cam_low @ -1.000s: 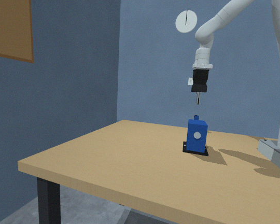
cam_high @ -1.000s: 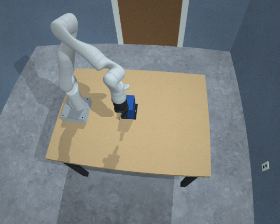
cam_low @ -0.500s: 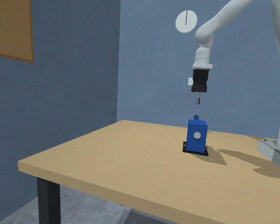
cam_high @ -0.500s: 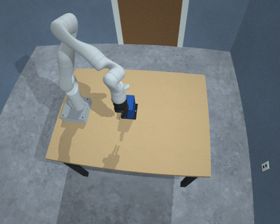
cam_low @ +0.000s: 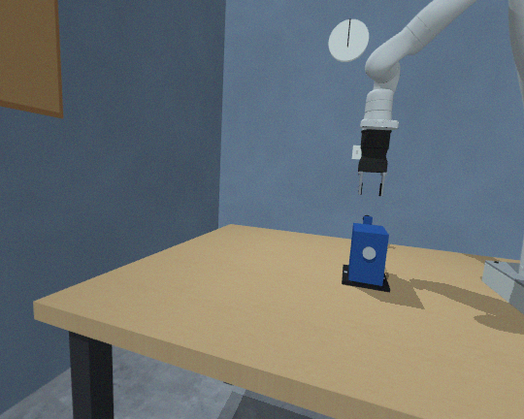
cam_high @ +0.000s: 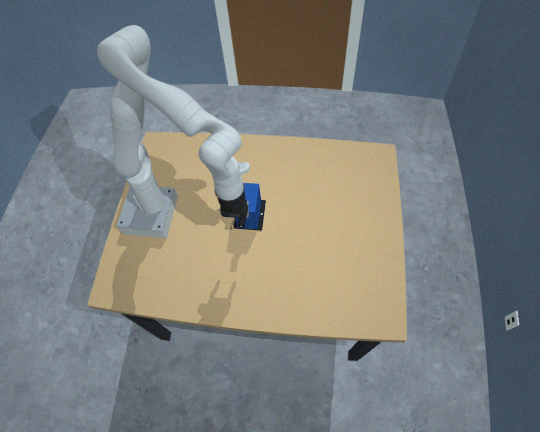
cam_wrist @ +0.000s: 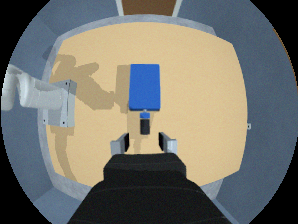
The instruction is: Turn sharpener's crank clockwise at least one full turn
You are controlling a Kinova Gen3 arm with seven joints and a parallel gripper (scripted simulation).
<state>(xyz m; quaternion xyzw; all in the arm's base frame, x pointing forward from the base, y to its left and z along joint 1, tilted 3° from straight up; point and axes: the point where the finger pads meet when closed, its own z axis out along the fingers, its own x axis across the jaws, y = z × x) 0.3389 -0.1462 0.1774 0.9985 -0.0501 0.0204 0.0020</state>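
The dark crank handle is 10 mm to the left of my hand and 90 mm below it.
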